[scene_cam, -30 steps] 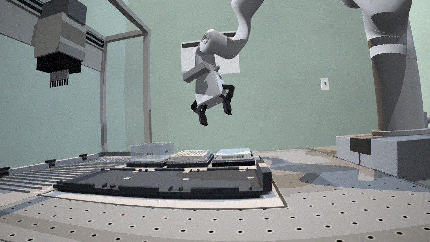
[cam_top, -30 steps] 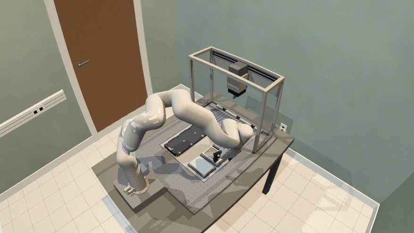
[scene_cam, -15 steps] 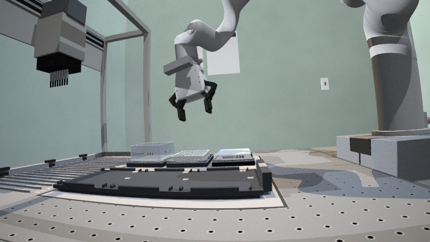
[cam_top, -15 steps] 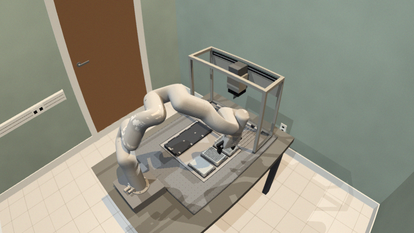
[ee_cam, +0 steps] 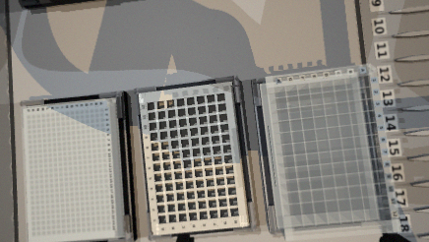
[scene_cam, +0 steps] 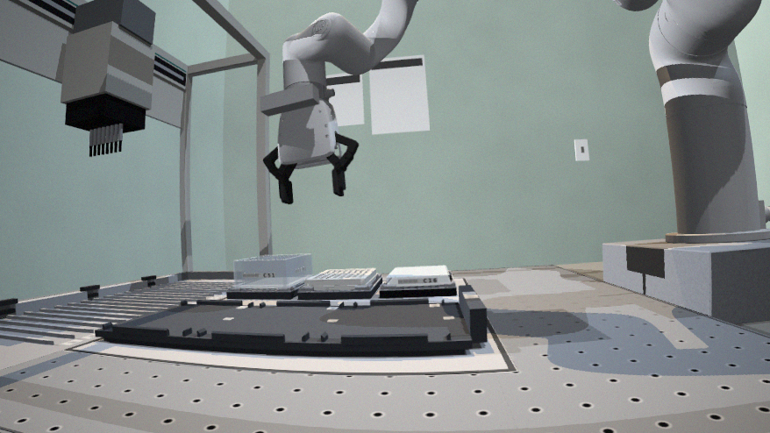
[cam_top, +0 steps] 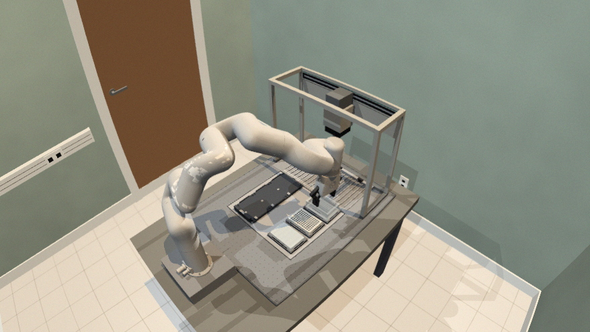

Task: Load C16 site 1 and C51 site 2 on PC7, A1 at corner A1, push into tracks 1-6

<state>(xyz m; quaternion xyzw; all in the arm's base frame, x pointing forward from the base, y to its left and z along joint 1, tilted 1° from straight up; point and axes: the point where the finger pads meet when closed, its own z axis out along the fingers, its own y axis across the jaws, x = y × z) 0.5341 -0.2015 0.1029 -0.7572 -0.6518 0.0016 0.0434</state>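
Now: hand 5 cm short of the nest S3, 4 cm to the right of it and 15 cm above it. From my hand the other things lie so: 384-well plate C16: 17 cm behind, 6 cm to the left, 13 cm below; then frame post: 13 cm ahead, 13 cm to the right, 10 cm above; then nest S1: 17 cm behind, 6 cm to the left, 15 cm below.
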